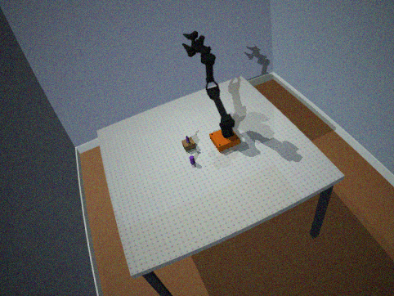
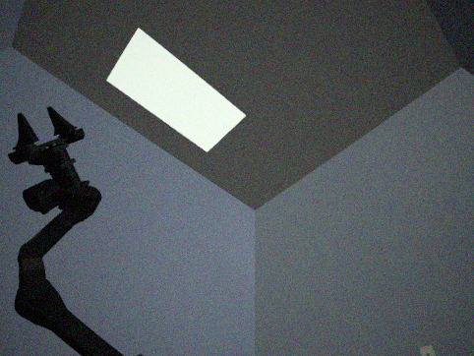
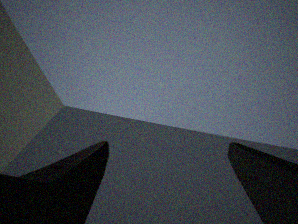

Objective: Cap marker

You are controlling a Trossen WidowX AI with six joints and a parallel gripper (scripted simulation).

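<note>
My gripper tip is now 55 cm above the purple cap, 54 cm to the right of it and 18 cm short of it. The rest, counted from my gripper tip: holder block 56 cm below, 39 cm to the left, 17 cm ahead.
</note>
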